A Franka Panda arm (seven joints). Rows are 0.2 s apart.
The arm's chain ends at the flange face. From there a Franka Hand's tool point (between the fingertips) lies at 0.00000 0.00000 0.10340 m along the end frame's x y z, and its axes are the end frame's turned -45 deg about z.
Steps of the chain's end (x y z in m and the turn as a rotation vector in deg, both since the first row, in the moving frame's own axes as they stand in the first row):
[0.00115 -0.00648 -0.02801 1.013 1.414 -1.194]
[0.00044 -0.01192 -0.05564 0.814 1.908 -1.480]
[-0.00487 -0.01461 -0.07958 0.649 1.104 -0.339]
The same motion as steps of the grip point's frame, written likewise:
[0.00850 -0.00329 -0.02806 -0.284 1.716 -1.194]
[0.01223 -0.00677 -0.05571 -0.774 1.925 -1.480]
[0.00913 -0.01320 -0.07961 -0.322 1.240 -0.339]

